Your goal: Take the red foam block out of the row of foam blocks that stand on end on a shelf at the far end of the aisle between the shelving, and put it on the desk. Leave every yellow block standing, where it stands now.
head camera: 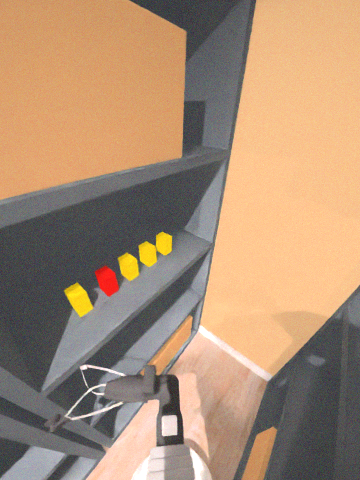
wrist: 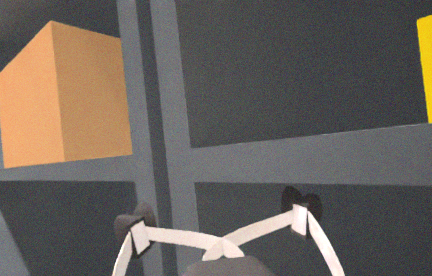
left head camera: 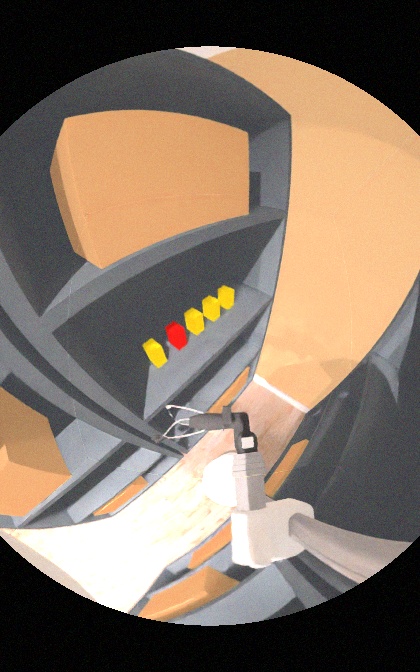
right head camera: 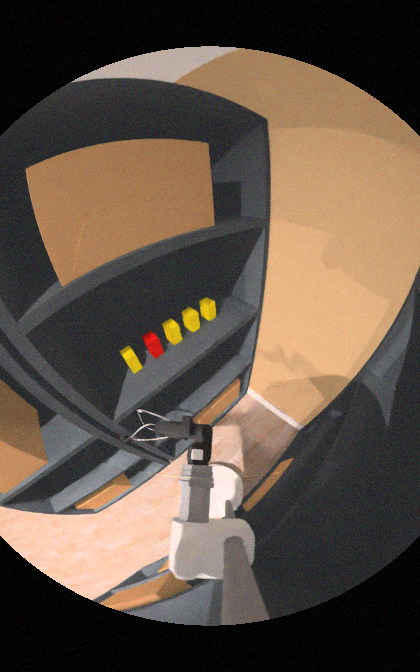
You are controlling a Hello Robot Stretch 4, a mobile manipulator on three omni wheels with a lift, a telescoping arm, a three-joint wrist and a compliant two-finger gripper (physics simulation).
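Places are measured from the robot's base along level axes (x left, y back, z up), in metres.
Where they show: gripper, fingertip midpoint: (head camera: 57,390) (wrist: 218,211).
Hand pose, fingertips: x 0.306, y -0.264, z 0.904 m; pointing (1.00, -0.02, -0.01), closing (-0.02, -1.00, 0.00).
Observation:
After its pixels a point has its place.
The red foam block (head camera: 107,281) {y -0.541, x 0.207, z 1.037 m} (left head camera: 176,336) (right head camera: 153,345) stands upright on the grey shelf (head camera: 110,315) {y -0.455, x 0.192, z 0.963 m} (left head camera: 170,380) (right head camera: 145,385) (wrist: 300,155) {y -0.324, x 0.245, z 0.951 m}. One yellow block (head camera: 79,300) {y -0.465, x 0.277, z 1.036 m} (left head camera: 155,353) (right head camera: 131,360) stands left of it; part of this block (wrist: 426,70) {y -0.454, x 0.288, z 1.008 m} shows at the wrist view's right edge. Three yellow blocks stand to its right, the nearest (head camera: 128,266) {y -0.610, x 0.144, z 1.042 m} (left head camera: 194,321) (right head camera: 172,332) a small gap away. My gripper (head camera: 69,395) (left head camera: 163,422) (right head camera: 132,424) (wrist: 218,211) {y -0.264, x 0.306, z 0.904 m} is open and empty, outside the shelf near its left end, apart from the blocks. The red block does not show in the wrist view. The desk is not seen.
A large orange-brown box (head camera: 90,100) {y -0.484, x 0.124, z 1.545 m} (left head camera: 160,180) (right head camera: 125,205) fills much of the shelf above. Upright posts (wrist: 172,100) {y -0.230, x 0.332, z 1.013 m} divide this bay from the left one, which holds another box (wrist: 92,100) {y -0.033, x 0.630, z 1.084 m}. A wall (head camera: 295,175) {y -0.720, x -0.476, z 1.363 m} closes the aisle's end; dark shelving (head camera: 320,400) {y -0.248, x -0.688, z 0.506 m} stands opposite.

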